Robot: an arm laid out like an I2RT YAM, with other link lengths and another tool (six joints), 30 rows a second.
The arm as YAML. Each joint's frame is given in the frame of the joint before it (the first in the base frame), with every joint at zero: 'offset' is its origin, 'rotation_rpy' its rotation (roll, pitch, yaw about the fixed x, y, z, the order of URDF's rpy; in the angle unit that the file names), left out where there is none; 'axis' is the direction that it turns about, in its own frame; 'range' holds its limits. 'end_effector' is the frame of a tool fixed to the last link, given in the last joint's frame.
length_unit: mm
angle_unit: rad
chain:
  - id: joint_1
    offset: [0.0, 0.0, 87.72]
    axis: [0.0, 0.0, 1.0]
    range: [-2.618, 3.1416]
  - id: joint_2
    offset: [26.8, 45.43, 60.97]
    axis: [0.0, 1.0, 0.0]
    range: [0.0, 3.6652]
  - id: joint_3
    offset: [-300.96, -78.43, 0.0]
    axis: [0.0, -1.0, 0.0]
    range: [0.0, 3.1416]
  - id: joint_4
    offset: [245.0, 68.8, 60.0]
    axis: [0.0, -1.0, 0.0]
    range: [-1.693, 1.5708]
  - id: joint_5
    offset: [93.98, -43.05, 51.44]
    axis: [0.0, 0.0, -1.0]
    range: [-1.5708, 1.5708]
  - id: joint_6
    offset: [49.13, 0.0, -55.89]
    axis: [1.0, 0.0, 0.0]
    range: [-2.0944, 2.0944]
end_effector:
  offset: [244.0, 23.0, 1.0]
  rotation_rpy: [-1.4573, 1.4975, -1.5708]
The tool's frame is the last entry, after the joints.
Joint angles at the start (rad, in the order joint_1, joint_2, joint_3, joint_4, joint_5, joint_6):
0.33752 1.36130 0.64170 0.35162 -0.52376 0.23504
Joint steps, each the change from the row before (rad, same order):
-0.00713 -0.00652 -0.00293 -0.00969 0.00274 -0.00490
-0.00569 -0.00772 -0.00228 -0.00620 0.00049 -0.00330
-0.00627 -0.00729 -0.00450 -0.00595 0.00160 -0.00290
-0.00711 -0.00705 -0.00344 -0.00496 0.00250 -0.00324
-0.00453 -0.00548 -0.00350 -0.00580 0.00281 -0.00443
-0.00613 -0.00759 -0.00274 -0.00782 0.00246 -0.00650
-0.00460 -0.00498 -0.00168 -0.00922 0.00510 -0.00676
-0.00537 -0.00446 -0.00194 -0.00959 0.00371 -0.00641
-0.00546 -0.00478 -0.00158 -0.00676 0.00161 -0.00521
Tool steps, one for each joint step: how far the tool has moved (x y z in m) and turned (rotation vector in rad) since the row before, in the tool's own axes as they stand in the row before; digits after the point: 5 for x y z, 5 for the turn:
0.00133 -0.00411 -0.00171 0.00990 0.00248 0.00010
-0.00039 -0.00232 -0.00199 0.00566 -0.00138 -0.00097
0.00088 -0.00315 -0.00189 0.00759 0.00053 0.00061
-0.00009 -0.00372 -0.00183 0.00899 -0.00150 -0.00012
0.00122 -0.00280 -0.00130 0.00730 0.00132 -0.00124
0.00050 -0.00322 -0.00184 0.00827 -0.00003 -0.00305
0.00151 -0.00357 -0.00103 0.00985 0.00276 -0.00268
0.00198 -0.00365 -0.00103 0.00925 0.00390 -0.00163
0.00075 -0.00290 -0.00122 0.00684 0.00109 -0.00176

